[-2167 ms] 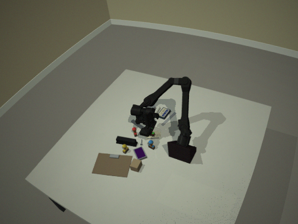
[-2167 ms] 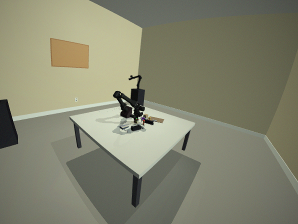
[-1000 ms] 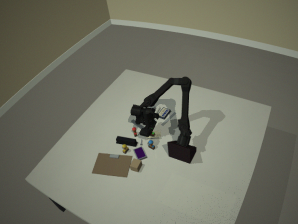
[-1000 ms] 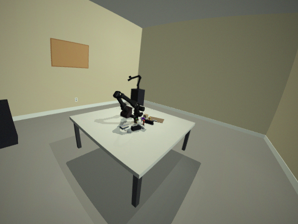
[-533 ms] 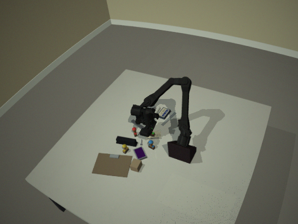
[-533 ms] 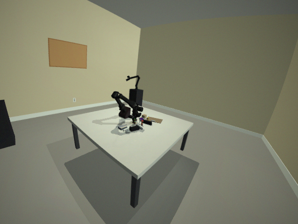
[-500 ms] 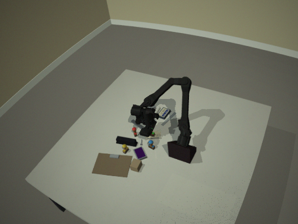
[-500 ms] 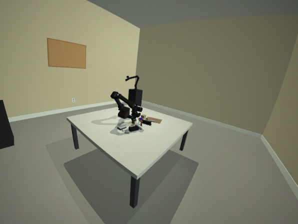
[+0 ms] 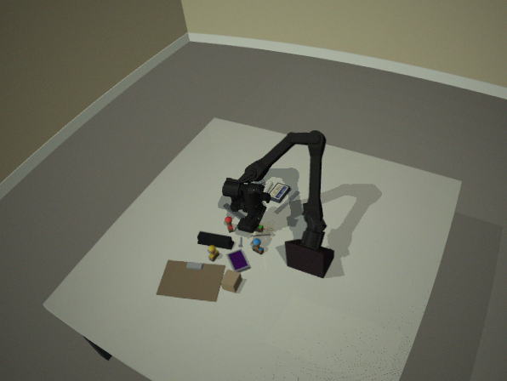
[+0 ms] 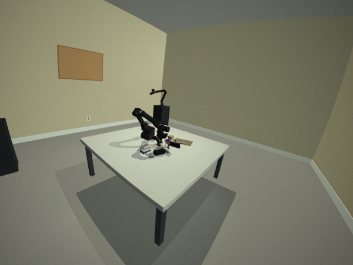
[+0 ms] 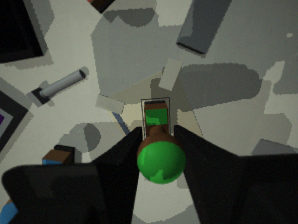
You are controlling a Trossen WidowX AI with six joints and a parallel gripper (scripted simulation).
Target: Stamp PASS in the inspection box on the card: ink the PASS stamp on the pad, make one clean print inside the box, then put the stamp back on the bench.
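The green-knobbed stamp is right at my gripper tip. Round my gripper tip: cream card: 2 cm below, 1 cm behind; blue-knobbed stamp: 9 cm to the left, 5 cm behind; bolt: 9 cm to the left, 2 cm below, 2 cm ahead.
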